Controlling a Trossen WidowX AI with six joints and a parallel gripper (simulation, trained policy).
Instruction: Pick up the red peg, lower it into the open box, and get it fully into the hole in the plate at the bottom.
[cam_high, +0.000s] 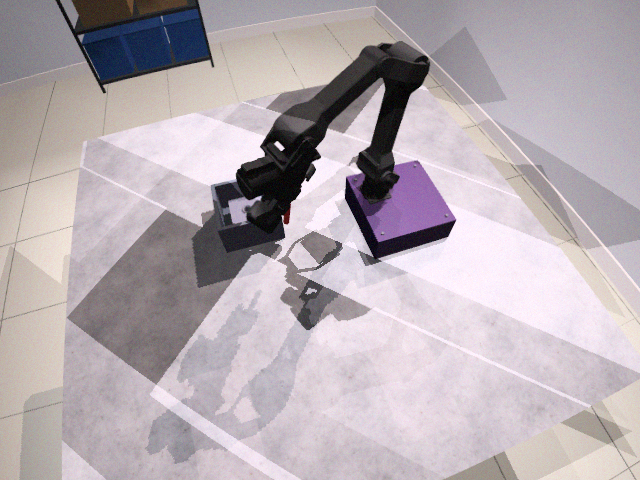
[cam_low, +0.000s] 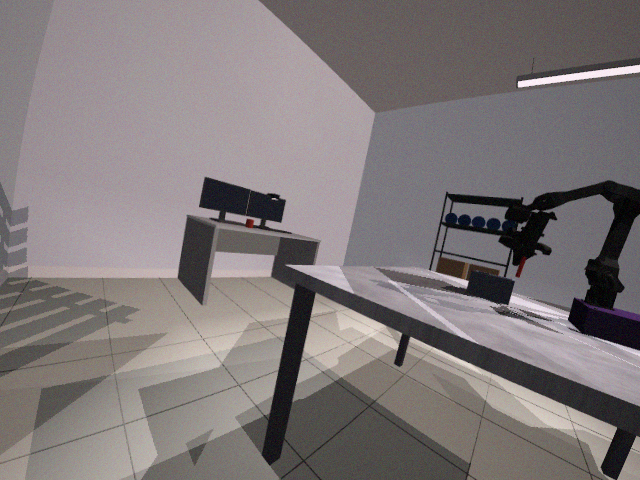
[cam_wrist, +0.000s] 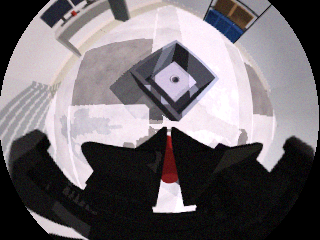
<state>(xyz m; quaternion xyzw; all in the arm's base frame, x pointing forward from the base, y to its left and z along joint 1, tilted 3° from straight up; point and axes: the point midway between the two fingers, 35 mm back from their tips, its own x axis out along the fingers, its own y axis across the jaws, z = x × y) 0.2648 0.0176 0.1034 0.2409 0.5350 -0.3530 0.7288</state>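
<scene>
Now: the pale plate 60 mm ahead of my gripper tip, 110 mm to the right of it and 110 mm below it. Also, from my gripper tip: grey box 60 mm ahead, 110 mm to the right, 130 mm below; red peg 20 mm behind, 20 mm to the left.
</scene>
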